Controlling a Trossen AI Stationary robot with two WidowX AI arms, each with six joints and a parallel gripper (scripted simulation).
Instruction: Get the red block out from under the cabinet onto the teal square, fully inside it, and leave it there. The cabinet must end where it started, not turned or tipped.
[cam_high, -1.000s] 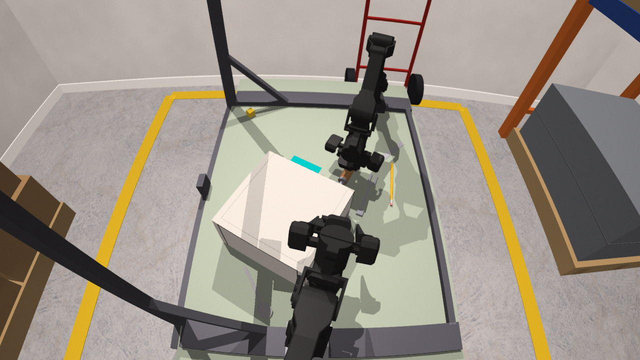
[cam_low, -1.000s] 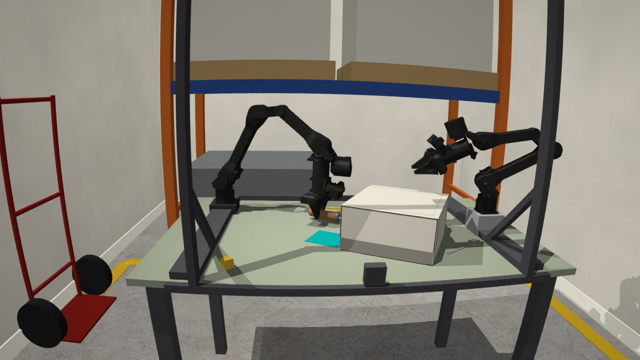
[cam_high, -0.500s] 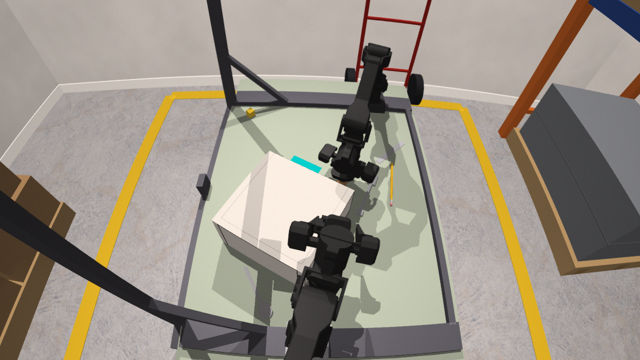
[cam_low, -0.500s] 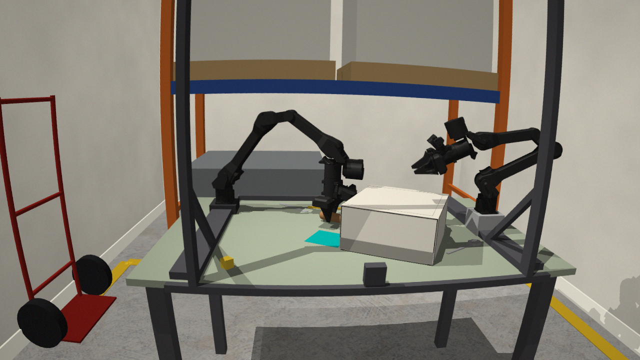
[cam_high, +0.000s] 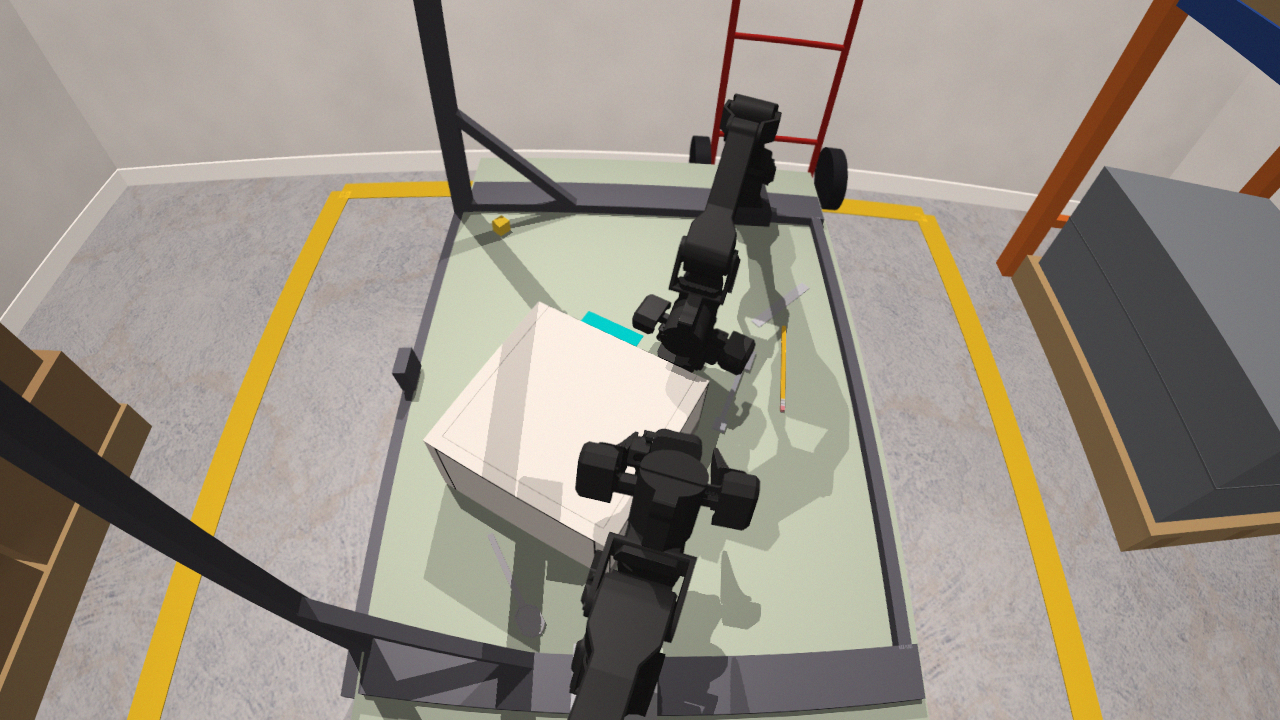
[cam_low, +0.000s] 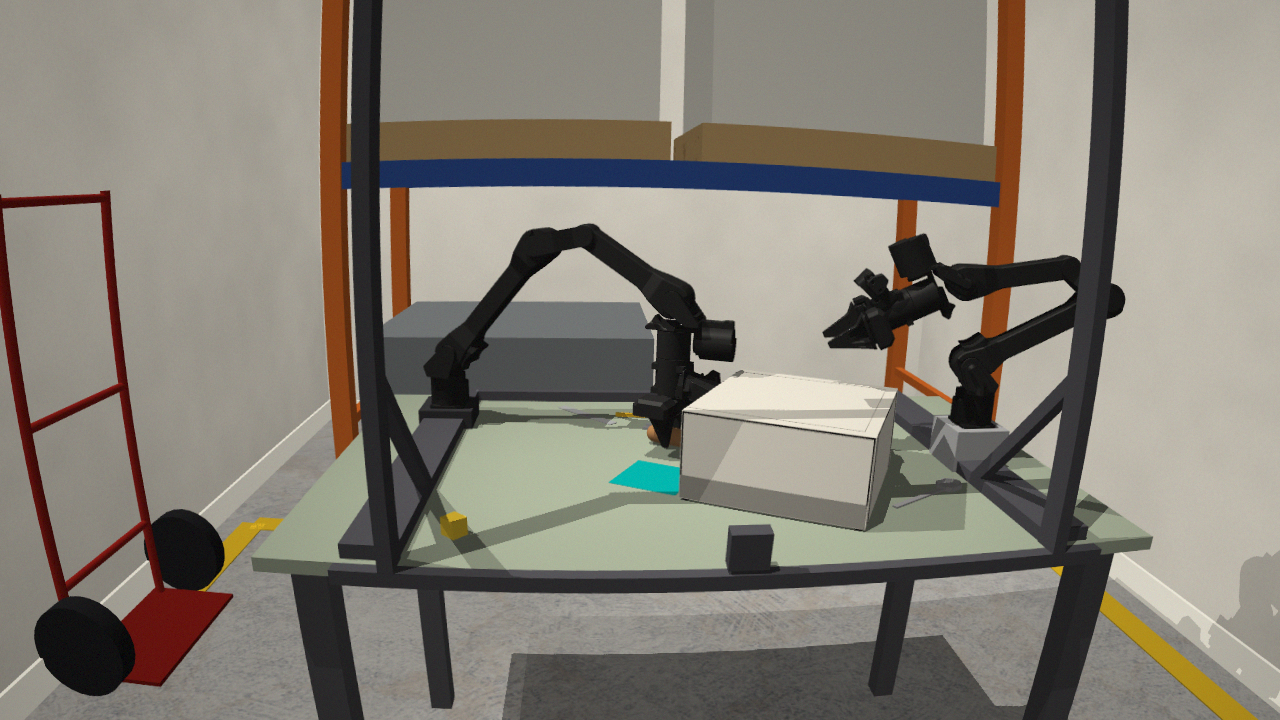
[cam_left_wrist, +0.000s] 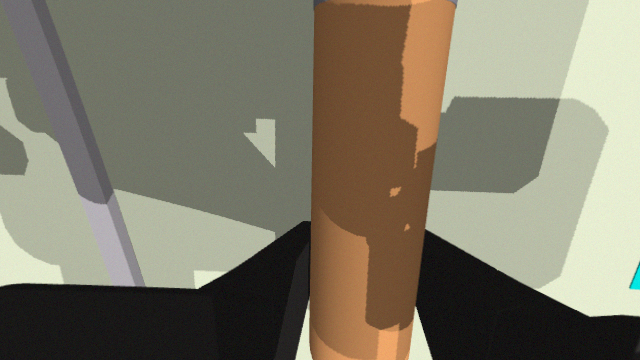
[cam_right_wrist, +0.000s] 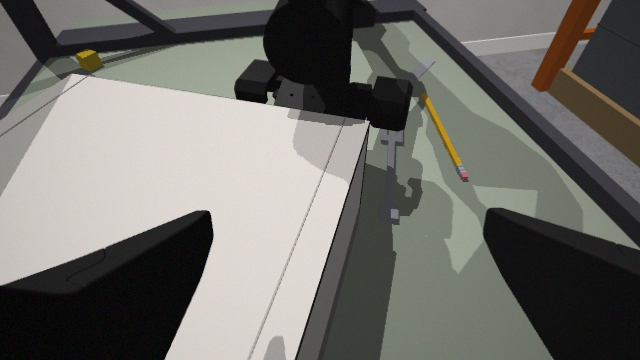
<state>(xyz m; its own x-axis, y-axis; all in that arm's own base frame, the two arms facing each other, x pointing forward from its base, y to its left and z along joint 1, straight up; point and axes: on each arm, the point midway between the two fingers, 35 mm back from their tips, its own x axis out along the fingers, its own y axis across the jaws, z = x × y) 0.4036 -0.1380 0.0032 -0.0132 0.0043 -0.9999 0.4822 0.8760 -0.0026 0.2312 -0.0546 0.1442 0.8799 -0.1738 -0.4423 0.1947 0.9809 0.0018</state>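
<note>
Now: left hand 8 cm short of the wrench, 3 cm to the left of it and 3 cm above it. Also, from my left hand: long grey rod tool 13 cm to the right, 7 cm behind, 2 cm below; then pencil 16 cm ahead, 4 cm to the left, 3 cm below; then teal square 15 cm behind, 4 cm below.
</note>
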